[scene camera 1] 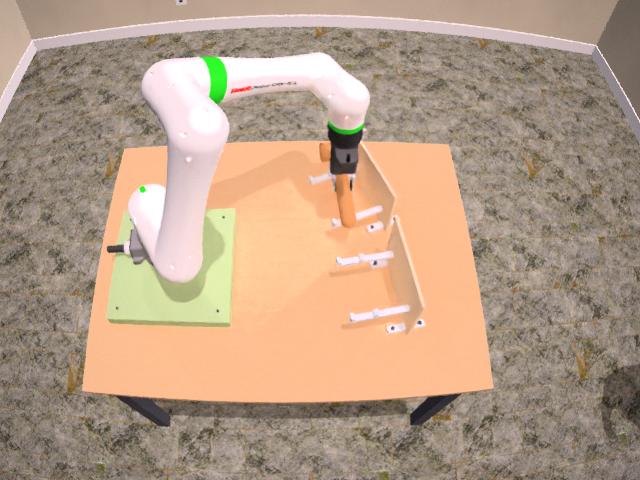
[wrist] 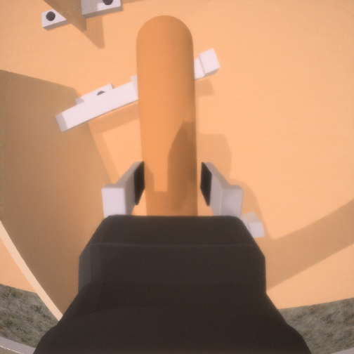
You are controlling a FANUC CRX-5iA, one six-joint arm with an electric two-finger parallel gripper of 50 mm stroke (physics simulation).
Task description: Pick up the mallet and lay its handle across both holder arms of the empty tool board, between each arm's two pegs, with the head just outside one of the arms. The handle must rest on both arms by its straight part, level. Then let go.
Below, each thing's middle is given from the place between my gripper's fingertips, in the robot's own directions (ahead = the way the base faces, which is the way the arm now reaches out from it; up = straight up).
Scene:
I see the orange mallet (scene camera 1: 344,197) 1 cm behind my hand, 3 cm to the left of it and 1 cm below it.

